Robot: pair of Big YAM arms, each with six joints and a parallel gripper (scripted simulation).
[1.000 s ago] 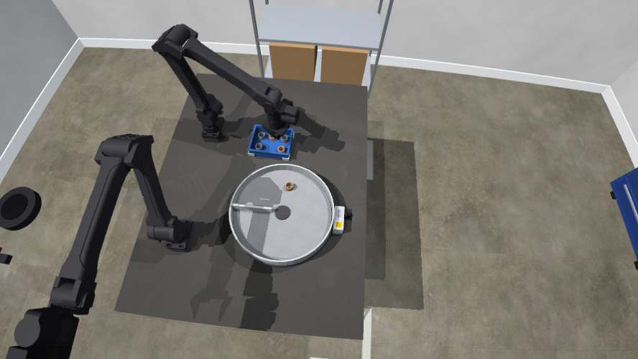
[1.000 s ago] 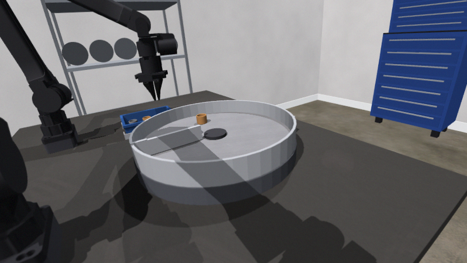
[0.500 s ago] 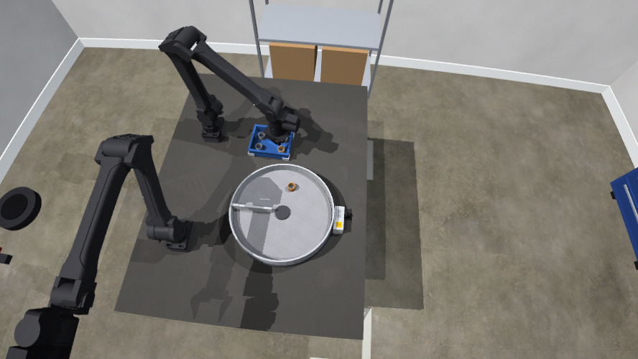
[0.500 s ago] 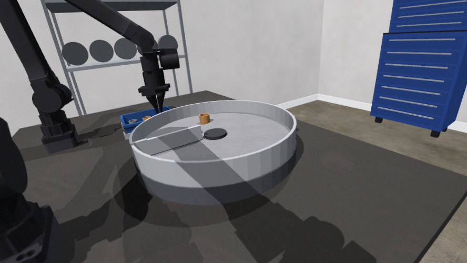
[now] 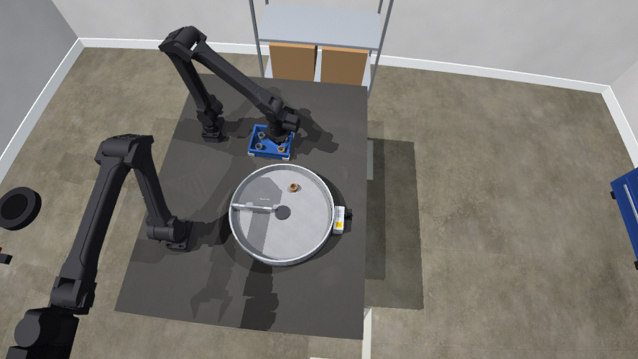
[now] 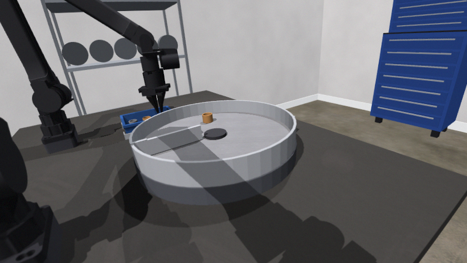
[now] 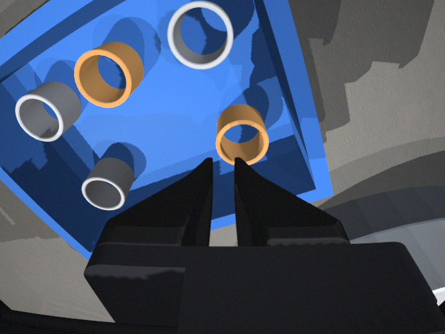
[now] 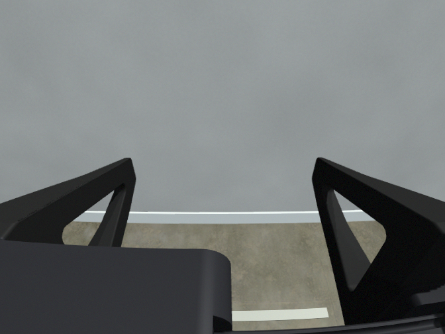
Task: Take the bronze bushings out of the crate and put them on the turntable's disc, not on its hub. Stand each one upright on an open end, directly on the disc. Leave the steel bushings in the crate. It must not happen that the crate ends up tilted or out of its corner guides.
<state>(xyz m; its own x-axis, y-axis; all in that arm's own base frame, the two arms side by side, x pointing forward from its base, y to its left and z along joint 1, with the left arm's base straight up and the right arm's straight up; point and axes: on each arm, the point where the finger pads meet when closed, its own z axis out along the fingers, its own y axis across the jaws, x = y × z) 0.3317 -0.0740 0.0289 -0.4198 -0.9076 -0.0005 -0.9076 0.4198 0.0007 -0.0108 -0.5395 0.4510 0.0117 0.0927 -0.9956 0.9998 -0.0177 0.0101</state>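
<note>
Now: the blue crate 4 cm below my left hand, 4 cm behind it and 3 cm to the left of it. From my left hand the other things lie so: turntable disc: 33 cm to the right, 7 cm ahead, 1 cm below.
</note>
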